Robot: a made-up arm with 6 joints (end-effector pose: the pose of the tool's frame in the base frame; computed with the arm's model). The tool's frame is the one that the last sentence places. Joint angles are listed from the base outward.
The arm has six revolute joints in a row. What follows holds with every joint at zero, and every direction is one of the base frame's. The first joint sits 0.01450 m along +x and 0.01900 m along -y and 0.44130 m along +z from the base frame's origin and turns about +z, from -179.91 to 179.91 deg. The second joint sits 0.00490 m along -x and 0.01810 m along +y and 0.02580 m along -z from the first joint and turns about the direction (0, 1, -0.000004), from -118.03 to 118.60 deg. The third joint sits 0.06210 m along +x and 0.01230 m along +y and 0.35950 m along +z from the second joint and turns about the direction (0, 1, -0.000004), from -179.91 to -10.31 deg. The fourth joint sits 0.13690 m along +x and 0.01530 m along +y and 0.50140 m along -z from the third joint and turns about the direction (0, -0.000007, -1), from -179.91 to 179.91 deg. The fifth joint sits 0.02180 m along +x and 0.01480 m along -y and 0.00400 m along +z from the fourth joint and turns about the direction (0, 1, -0.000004), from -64.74 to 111.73 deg. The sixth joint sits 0.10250 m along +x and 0.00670 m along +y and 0.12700 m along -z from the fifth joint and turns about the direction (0, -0.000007, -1), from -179.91 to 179.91 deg. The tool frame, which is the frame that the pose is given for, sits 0.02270 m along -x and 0.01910 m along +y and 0.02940 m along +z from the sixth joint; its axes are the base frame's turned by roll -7.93, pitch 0.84 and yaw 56.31 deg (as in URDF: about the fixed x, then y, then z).
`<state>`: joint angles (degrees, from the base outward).
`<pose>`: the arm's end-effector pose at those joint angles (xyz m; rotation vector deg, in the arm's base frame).
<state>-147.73 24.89 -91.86 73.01 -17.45 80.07</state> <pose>-0.7118 -0.3533 0.6835 44.10 59.50 91.97</pose>
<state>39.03 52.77 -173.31 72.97 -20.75 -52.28</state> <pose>0.6248 0.3751 1.0071 -12.95 -126.09 12.43</pose>
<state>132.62 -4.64 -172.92 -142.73 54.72 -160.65</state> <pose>0.0201 -0.1410 1.4344 131.92 -53.96 -72.73</pose>
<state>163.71 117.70 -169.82 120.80 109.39 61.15</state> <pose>-0.8470 0.1013 0.0104 -26.76 136.09 73.59</pose>
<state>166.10 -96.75 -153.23 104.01 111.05 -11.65</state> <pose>0.8817 -0.3759 0.4615 -60.52 46.89 23.54</pose>
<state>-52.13 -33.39 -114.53 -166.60 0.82 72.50</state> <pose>0.1613 -0.1132 1.2563 -160.89 29.62 35.12</pose>
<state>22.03 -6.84 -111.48 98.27 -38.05 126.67</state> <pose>0.4337 0.0022 1.1098 -140.62 9.07 100.97</pose>
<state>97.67 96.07 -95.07 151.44 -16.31 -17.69</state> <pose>-0.0197 0.3477 -0.2547 -23.71 -7.75 19.62</pose>
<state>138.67 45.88 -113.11 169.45 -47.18 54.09</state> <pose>-0.5355 0.4721 0.4134 8.50 18.46 -31.50</pose>
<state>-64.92 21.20 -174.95 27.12 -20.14 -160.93</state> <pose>0.0384 -0.2111 1.3392 -137.09 108.18 11.45</pose>
